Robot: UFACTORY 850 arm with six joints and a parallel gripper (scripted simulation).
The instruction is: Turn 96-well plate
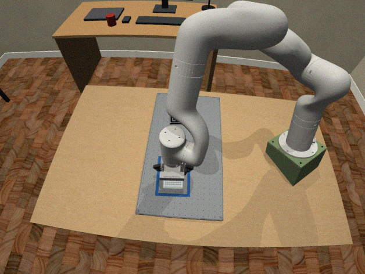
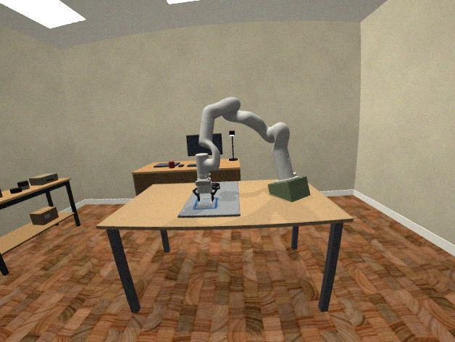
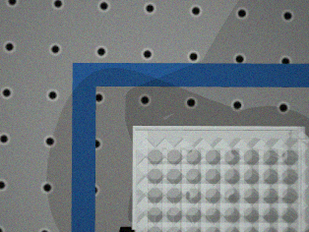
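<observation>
My gripper is now 10 mm above the 96-well plate. The rest, counted from my hand: plate nest: 40 mm ahead, 370 mm to the right, 20 mm below.
</observation>
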